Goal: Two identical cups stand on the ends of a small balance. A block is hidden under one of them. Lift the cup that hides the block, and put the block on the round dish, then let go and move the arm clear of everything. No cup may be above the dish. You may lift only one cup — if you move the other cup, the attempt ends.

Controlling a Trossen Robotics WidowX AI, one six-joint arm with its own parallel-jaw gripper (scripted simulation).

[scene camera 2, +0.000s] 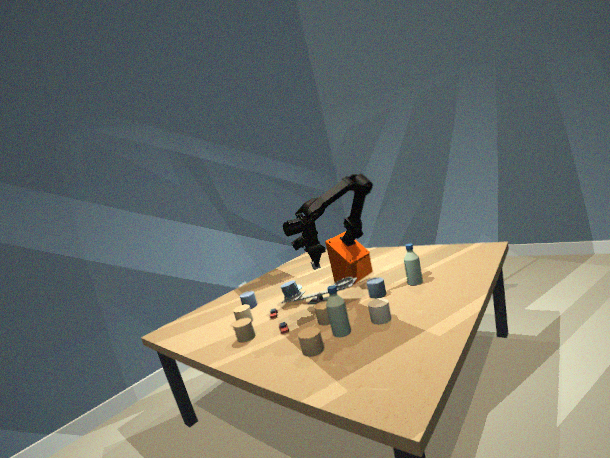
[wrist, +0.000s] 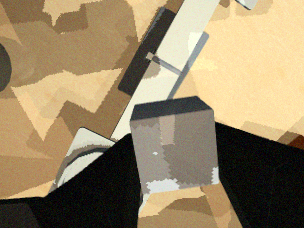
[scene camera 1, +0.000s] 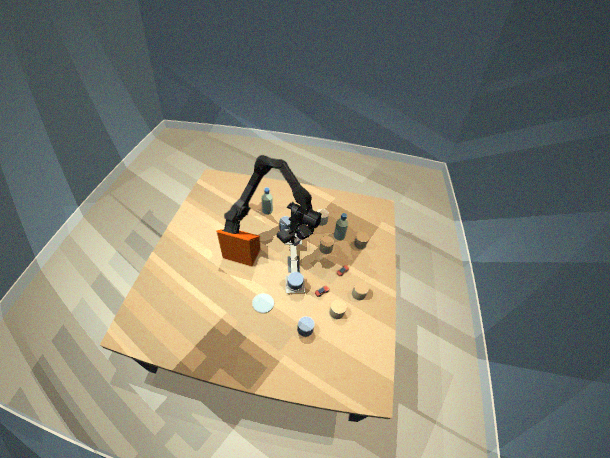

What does my gripper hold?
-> A grey block.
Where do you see a grey block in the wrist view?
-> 174, 140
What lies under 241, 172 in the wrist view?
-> My gripper.
